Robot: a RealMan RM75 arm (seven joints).
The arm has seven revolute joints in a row. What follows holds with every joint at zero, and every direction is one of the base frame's.
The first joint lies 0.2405 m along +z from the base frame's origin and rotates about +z.
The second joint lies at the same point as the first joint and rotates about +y.
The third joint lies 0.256 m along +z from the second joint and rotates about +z.
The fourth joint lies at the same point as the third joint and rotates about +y.
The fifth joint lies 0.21 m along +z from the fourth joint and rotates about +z.
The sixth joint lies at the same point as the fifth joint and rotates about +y.
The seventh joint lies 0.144 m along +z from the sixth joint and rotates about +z.
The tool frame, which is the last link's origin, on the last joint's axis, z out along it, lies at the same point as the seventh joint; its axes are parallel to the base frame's.
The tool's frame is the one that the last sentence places.
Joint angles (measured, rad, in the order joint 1, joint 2, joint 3, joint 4, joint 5, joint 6, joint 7), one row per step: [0.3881 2.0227 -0.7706 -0.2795 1.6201 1.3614 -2.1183]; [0.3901 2.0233 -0.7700 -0.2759 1.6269 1.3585 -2.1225]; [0.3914 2.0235 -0.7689 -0.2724 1.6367 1.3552 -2.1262]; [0.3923 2.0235 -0.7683 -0.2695 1.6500 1.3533 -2.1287]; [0.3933 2.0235 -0.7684 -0.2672 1.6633 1.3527 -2.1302]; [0.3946 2.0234 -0.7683 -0.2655 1.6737 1.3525 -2.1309]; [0.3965 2.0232 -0.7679 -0.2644 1.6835 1.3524 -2.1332]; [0.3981 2.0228 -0.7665 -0.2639 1.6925 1.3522 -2.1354]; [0.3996 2.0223 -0.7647 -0.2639 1.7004 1.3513 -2.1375]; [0.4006 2.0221 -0.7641 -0.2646 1.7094 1.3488 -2.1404]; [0.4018 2.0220 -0.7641 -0.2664 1.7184 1.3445 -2.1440]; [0.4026 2.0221 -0.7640 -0.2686 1.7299 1.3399 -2.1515]
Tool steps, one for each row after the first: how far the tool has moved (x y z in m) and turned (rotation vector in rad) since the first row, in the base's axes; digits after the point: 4 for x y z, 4 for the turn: [-0.0003 0.0009 -0.0001 0.0059 0.0018 -0.0018]; [-0.0003 0.0018 0.0003 0.0146 0.0049 -0.0058]; [-0.0004 0.0030 0.0013 0.0255 0.0110 -0.0103]; [-0.0008 0.0041 0.0024 0.0355 0.0179 -0.0136]; [-0.0012 0.0052 0.0033 0.0434 0.0237 -0.0158]; [-0.0019 0.0065 0.0043 0.0520 0.0279 -0.0160]; [-0.0023 0.0078 0.0056 0.0611 0.0314 -0.0165]; [-0.0026 0.0091 0.0069 0.0701 0.0339 -0.0172]; [-0.0027 0.0104 0.0082 0.0798 0.0348 -0.0186]; [-0.0027 0.0120 0.0096 0.0900 0.0336 -0.0198]; [-0.0027 0.0138 0.0112 0.1040 0.0308 -0.0199]
